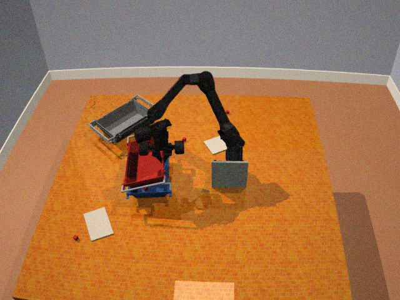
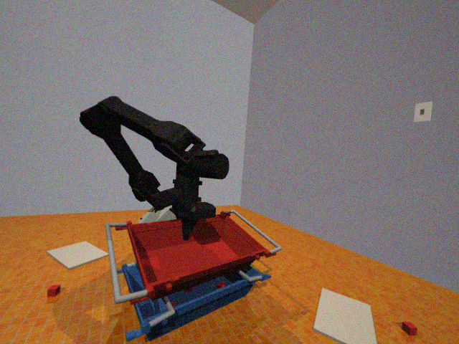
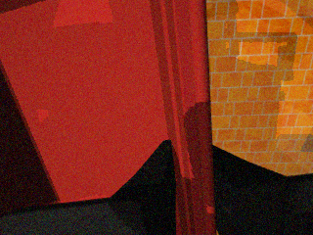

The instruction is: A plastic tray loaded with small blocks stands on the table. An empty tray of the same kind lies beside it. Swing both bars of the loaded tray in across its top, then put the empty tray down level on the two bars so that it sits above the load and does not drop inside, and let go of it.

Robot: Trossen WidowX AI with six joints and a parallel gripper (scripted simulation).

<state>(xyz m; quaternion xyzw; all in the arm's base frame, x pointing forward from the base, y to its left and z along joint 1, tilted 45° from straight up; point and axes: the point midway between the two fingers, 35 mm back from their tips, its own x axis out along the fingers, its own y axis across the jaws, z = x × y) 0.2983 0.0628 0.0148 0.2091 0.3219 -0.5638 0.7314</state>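
Right now my gripper tip is 8 cm short of the red tray, 2 cm to the right of it and 2 cm below it.
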